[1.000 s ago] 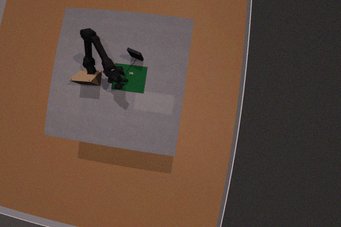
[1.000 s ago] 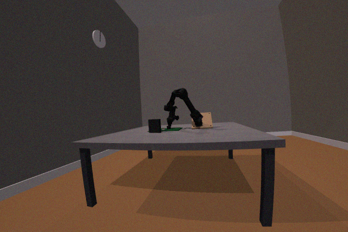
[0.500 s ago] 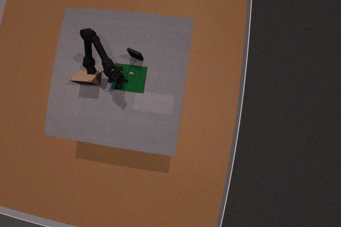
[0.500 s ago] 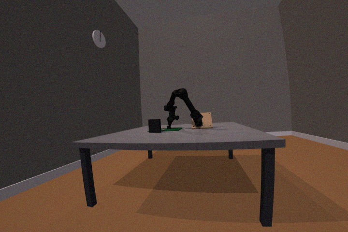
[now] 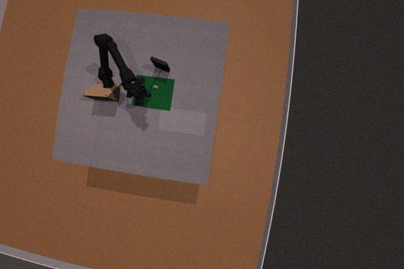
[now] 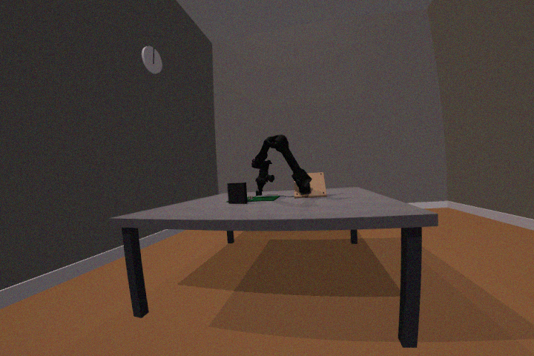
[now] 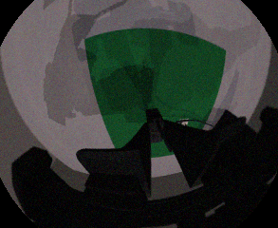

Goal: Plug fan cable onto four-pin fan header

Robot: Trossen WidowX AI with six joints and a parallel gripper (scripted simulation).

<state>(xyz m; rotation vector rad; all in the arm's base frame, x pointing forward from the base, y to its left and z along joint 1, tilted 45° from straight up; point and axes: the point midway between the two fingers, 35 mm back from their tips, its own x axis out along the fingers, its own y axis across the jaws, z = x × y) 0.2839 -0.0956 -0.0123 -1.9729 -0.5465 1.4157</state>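
Now: the green board 3 cm ahead of my gripper tip, 3 cm to the left of it and 5 cm below it. The rest, counted from my gripper tip: fan header: 5 cm ahead, 7 cm to the left, 4 cm below; then fan plug: 1 cm ahead, 1 cm below; then black fan: 10 cm ahead, 21 cm to the left, 2 cm above.
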